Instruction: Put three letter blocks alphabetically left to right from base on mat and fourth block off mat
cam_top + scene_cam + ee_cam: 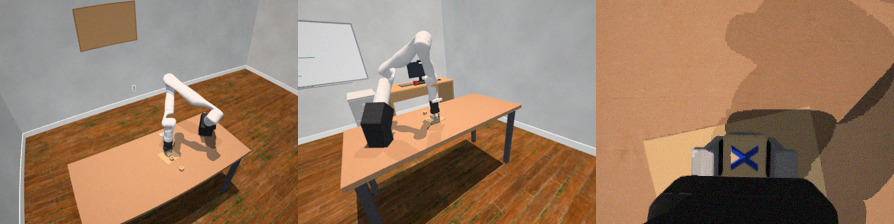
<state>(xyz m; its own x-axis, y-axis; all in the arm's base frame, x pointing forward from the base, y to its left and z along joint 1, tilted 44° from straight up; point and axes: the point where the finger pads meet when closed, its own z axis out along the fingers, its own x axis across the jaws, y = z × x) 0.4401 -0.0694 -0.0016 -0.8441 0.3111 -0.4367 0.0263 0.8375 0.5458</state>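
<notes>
My gripper is now 5 cm to the right of the pale square mat and 3 cm above it. Round my hand: block: 10 cm to the left, 1 cm below.
</notes>
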